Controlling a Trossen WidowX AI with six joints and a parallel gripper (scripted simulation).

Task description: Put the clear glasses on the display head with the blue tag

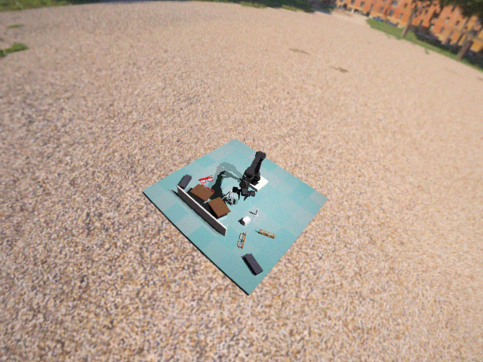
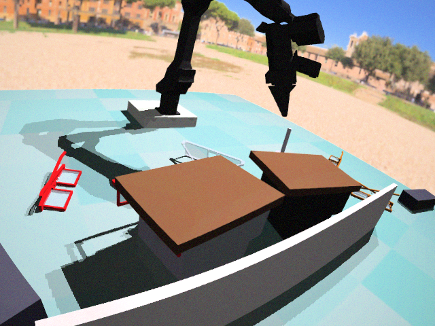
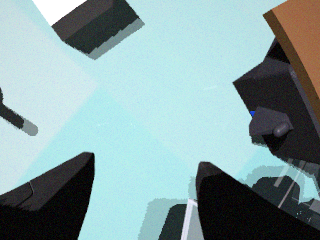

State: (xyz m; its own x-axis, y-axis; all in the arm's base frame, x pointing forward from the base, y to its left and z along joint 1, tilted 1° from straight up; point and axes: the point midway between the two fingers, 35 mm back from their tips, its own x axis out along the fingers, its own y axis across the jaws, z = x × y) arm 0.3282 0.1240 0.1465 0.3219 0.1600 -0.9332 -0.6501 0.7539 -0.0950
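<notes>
My gripper tip is now 8 cm past the thin post, 13 cm to the right of it and 12 cm above it. The rest, counted from my gripper tip: white box (5 cm ahead, 13 cm to the left, 12 cm below); white wall (28 cm ahead, 19 cm to the right, 9 cm below); black display head (14 cm ahead, 9 cm to the right, 9 cm below).
</notes>
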